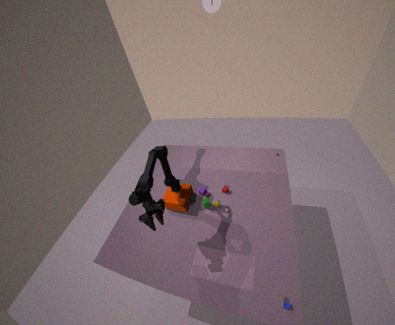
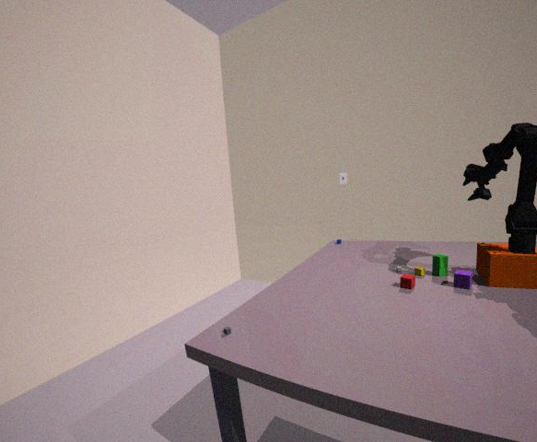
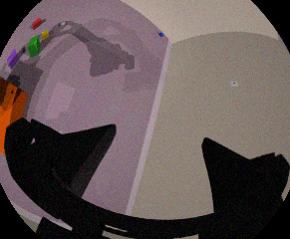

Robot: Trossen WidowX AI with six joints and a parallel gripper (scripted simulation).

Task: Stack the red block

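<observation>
Now: the red block 240 mm ahead of my gripper tip, 490 mm to the left of it and 270 mm below it. From my gripper tip the other things lie so: blue cube 690 mm ahead, 150 mm to the right, 280 mm below; yellow block 200 mm ahead, 360 mm to the left, 280 mm below; purple block 60 mm ahead, 440 mm to the left, 270 mm below.
</observation>
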